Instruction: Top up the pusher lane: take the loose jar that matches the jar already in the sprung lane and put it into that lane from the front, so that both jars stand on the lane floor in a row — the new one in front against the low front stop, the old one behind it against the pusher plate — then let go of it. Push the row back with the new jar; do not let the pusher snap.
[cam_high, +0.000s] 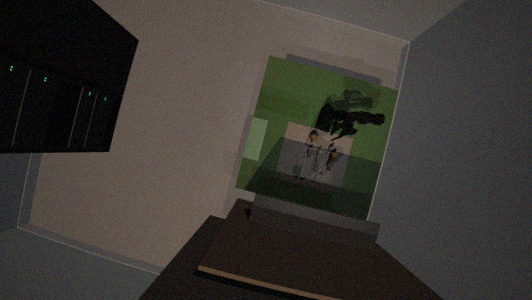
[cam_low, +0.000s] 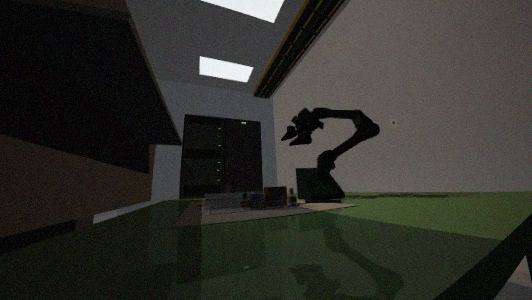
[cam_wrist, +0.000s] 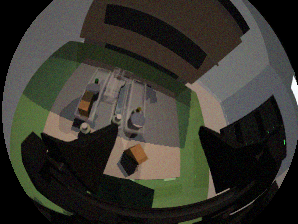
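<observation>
Right now the tan mat is 170 mm ahead of my gripper tip, 30 mm to the right of it and 290 mm below it. From my gripper tip the other things lie so: lane rack: 260 mm ahead, 10 mm to the left, 270 mm below.
</observation>
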